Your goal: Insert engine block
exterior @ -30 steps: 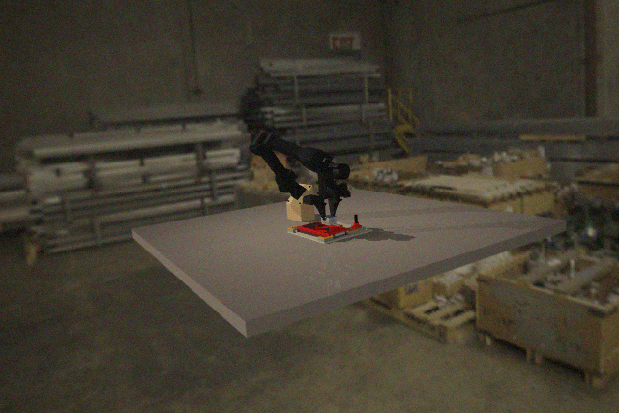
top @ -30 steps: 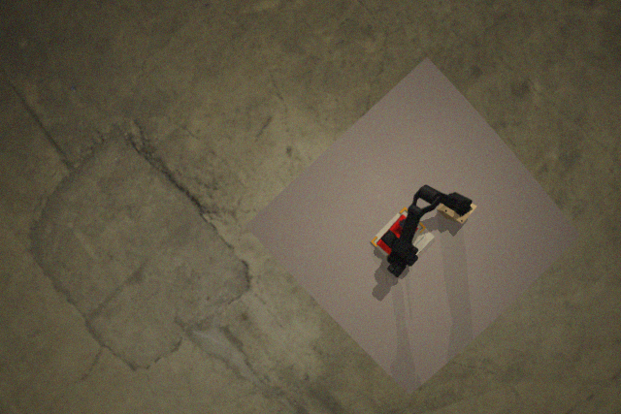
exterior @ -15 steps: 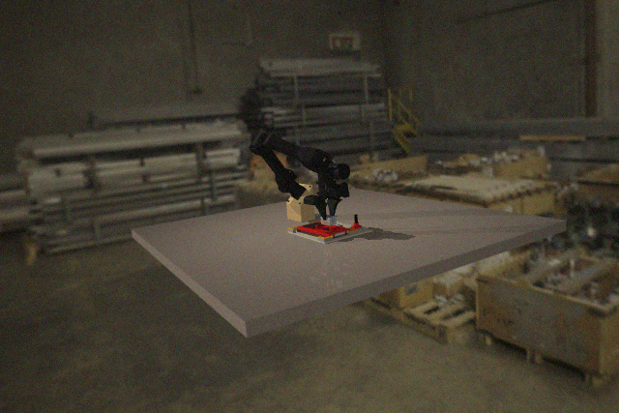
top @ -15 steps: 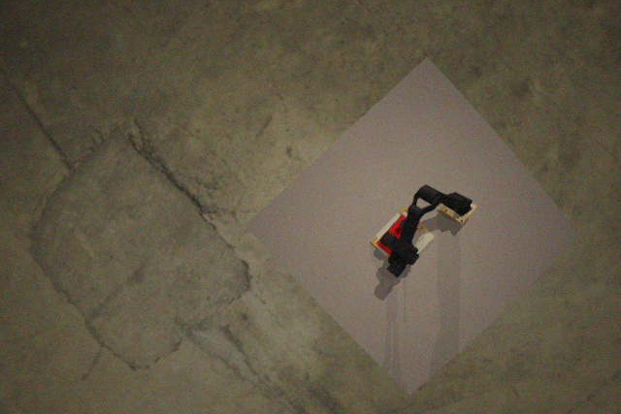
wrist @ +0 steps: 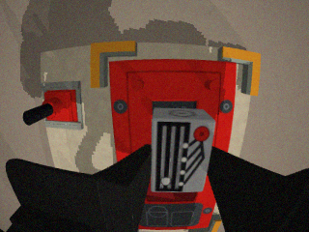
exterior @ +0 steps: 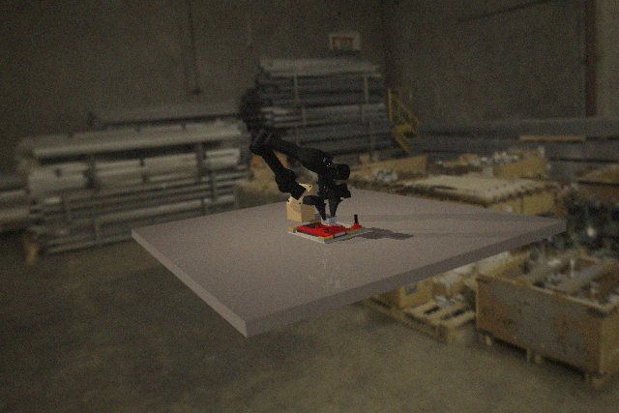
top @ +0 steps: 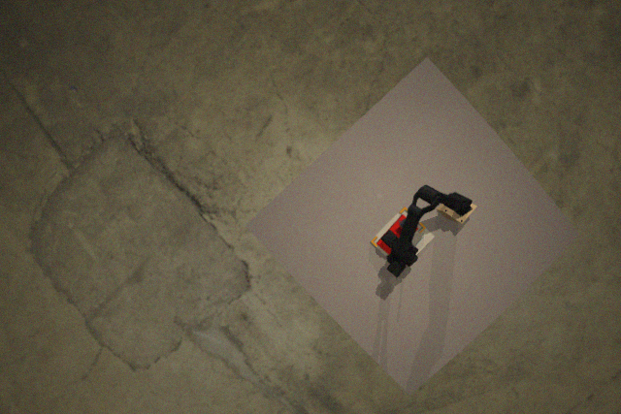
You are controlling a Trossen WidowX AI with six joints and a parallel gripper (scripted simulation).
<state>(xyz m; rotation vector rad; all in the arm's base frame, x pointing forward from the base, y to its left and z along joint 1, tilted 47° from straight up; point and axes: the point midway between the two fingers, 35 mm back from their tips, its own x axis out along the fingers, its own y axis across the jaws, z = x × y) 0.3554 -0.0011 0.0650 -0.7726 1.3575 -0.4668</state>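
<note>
The cream base plate lies 4 cm behind my gripper tip, 1 cm to the left of it and 5 cm below it. From my gripper tip the other things lie so: grey engine block 1 cm below.
</note>
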